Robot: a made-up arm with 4 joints.
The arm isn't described. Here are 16 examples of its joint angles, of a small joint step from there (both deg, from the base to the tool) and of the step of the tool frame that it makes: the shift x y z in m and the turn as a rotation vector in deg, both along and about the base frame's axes.
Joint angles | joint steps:
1: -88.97 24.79 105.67 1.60 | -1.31 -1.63 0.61 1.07
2: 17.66 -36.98 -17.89 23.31 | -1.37 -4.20 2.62 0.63
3: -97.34 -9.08 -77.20 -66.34 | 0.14 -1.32 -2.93 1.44
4: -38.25 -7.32 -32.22 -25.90 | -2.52 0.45 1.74 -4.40
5: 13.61 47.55 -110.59 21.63 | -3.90 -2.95 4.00 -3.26
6: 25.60 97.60 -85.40 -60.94 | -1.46 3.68 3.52 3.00
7: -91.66 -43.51 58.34 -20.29 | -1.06 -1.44 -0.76 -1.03
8: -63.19 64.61 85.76 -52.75 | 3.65 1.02 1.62 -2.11
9: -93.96 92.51 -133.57 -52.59 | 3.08 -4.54 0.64 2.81
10: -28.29 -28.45 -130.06 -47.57 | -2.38 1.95 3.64 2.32
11: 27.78 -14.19 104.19 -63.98 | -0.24 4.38 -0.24 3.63
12: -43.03 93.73 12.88 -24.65 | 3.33 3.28 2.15 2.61
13: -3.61 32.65 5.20 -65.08 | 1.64 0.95 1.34 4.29
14: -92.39 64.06 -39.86 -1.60 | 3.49 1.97 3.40 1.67
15: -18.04 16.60 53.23 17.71 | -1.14 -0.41 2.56 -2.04
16: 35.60 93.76 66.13 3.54 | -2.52 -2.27 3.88 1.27
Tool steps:
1: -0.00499 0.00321 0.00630 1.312 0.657 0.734
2: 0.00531 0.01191 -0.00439 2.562 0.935 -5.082
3: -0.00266 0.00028 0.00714 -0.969 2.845 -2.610
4: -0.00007 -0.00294 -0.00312 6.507 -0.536 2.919
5: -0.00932 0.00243 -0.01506 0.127 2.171 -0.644
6: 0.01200 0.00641 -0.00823 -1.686 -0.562 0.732
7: 0.00248 -0.00229 0.00420 0.872 2.285 -0.877
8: 0.00466 -0.01350 0.00204 -4.922 1.423 0.078
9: -0.02263 -0.01539 -0.00630 -3.503 6.540 2.210
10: -0.00006 -0.00924 0.00062 5.277 2.138 1.031
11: 0.00330 -0.01175 0.00595 1.098 3.502 7.099
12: 0.00883 -0.00270 0.00793 -5.276 -4.498 1.017
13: 0.00162 0.00098 0.00333 -5.949 -1.237 1.221
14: 0.00739 -0.00998 0.00085 -7.021 -0.672 0.231
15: -0.00114 0.00289 -0.00129 1.620 3.258 -1.299
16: -0.00790 -0.00850 -0.00705 -1.408 -1.295 -0.815
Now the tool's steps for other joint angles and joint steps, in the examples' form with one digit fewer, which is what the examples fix.
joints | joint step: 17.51 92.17 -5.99 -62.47 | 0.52 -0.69 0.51 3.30
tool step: -0.0043 -0.0003 0.0009 -0.90 -3.46 0.00
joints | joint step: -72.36 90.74 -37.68 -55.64 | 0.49 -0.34 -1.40 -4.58
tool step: 0.0018 -0.0035 -0.0008 0.63 -1.38 4.21
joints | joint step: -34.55 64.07 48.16 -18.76 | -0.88 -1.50 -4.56 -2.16
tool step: -0.0034 0.0020 0.0023 5.70 0.88 -2.65
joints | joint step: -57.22 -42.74 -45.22 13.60 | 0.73 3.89 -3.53 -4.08
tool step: -0.0085 -0.0074 -0.0062 -0.78 -8.31 0.33
